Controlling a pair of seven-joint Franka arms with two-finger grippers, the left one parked.
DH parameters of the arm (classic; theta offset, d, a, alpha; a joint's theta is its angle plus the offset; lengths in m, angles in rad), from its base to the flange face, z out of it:
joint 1: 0 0.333 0 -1.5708
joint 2: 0 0 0 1.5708
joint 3: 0 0.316 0.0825 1.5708
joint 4: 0 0 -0.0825 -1.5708
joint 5: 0 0.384 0 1.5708
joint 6: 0 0 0.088 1.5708
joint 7: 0 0.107 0 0
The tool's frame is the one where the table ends.
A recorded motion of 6 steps. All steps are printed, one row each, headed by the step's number.
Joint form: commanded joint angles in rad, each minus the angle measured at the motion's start. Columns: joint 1, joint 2, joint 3, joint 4, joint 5, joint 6, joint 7.
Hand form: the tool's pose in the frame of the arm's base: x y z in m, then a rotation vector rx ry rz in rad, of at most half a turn. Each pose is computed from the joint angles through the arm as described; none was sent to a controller.
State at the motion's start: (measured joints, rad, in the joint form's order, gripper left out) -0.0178 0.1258 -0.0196 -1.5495 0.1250 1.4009 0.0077
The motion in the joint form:
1: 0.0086 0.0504 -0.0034 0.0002 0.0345 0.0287 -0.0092
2: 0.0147 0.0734 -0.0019 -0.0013 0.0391 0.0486 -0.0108
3: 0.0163 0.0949 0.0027 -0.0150 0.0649 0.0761 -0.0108
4: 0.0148 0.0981 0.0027 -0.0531 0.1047 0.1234 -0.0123
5: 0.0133 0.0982 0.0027 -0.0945 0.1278 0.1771 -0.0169
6: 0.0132 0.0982 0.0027 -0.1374 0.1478 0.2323 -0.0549
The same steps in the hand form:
1: 0.5823 0.0010 0.5254 -2.9488 0.0472 0.4355
2: 0.5889 0.0056 0.5124 -2.9444 0.0391 0.4423
3: 0.5946 0.0116 0.4955 -2.9177 0.0395 0.4502
4: 0.5963 0.0142 0.4799 -2.8801 0.0573 0.4344
5: 0.5971 0.0146 0.4647 -2.8606 0.0733 0.4121
6: 0.5972 0.0151 0.4489 -2.8427 0.0423 0.3836

